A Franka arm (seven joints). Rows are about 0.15 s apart.
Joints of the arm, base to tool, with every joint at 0 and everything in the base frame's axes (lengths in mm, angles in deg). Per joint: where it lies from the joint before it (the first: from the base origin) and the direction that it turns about. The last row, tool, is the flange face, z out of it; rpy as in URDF.
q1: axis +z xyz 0 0 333
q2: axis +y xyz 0 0 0
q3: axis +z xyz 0 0 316
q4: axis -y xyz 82.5 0 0
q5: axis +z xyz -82.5 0 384
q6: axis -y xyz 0 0 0
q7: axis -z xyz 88 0 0
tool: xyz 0 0 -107 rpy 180 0 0
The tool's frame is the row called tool.
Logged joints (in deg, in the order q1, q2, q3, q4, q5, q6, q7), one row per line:
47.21, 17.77, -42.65, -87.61, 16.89, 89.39, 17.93
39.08, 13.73, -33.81, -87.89, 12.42, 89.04, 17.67
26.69, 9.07, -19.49, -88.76, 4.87, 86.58, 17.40
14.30, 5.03, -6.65, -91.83, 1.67, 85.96, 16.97
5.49, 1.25, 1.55, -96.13, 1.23, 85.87, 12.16
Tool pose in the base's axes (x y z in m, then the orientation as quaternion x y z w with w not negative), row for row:
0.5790, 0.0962, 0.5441, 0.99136, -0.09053, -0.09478, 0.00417
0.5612, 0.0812, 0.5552, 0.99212, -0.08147, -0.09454, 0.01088
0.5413, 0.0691, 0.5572, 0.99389, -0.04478, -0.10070, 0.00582
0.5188, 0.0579, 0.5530, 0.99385, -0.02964, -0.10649, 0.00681
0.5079, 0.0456, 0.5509, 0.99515, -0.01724, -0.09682, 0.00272
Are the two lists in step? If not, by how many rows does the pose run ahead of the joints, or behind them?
The pose runs 2 rows ahead of the joints: the pose in row i belongs to the joints in row i + 2.
